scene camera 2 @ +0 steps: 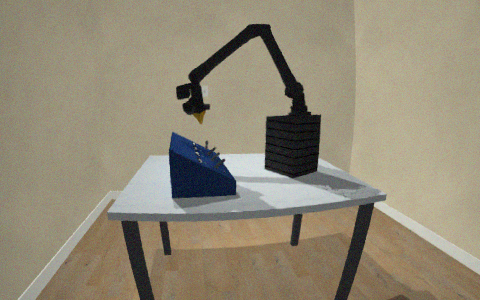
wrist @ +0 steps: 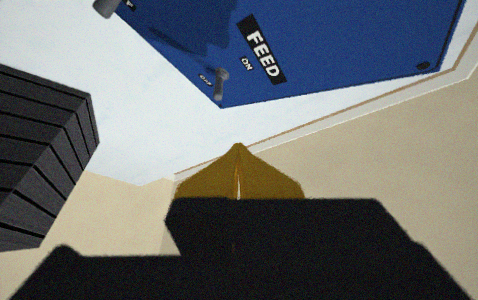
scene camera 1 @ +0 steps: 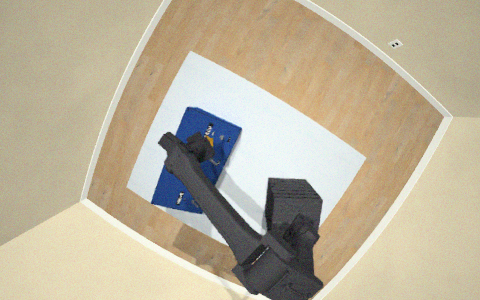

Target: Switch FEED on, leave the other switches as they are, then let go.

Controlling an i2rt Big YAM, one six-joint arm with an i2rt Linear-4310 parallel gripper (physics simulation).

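Places are measured from the arm's base along level axes (x ahead, y left, z up), in centimetres.
Pixels of known places: gripper, fingertip midpoint: (scene camera 2: pixel 201 123) (wrist: pixel 238 149) (scene camera 1: pixel 211 139); arm's base at its link origin: (scene camera 2: pixel 299 115) (scene camera 1: pixel 298 228).
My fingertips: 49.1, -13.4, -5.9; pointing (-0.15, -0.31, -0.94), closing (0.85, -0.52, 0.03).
Ahead of a thing's pixels: the offset from my fingertips to its top centre, as dx, dy, dz. "spot": to the spot under its first point. Level surfaces: height alone.
The blue sloped switch panel (scene camera 1: pixel 167 185) (scene camera 2: pixel 197 180) (wrist: pixel 350 42) stands on the table. The FEED label @(+4.0, +0.2, -10.3) (wrist: pixel 261 50) shows in the wrist view, with ON and OFF marks beside the grey FEED lever @(-2.9, -0.4, -9.2) (scene camera 2: pixel 206 144) (wrist: pixel 219 86). In scene camera 2 this far lever stands more upright than the others, leaning toward the upper, ON side. The other levers @(-7.0, +35.4, -10.4) (scene camera 2: pixel 221 162) tilt toward the low edge; their labels are partly hidden by the arm. My gripper (scene camera 1: pixel 212 145) (scene camera 2: pixel 201 122) (wrist: pixel 238 149) is shut and empty, above the panel and apart from the FEED lever.
The black ribbed pedestal (scene camera 1: pixel 292 205) (scene camera 2: pixel 292 145) (wrist: pixel 40 145) under the arm stands on the white table @(dz -23.6) (scene camera 1: pixel 295 140) (scene camera 2: pixel 255 210), to the right of the panel in scene camera 2. Another lever @(spot: -6.0, +11.2, -10.8) (wrist: pixel 106 7) shows at the wrist view's upper left.
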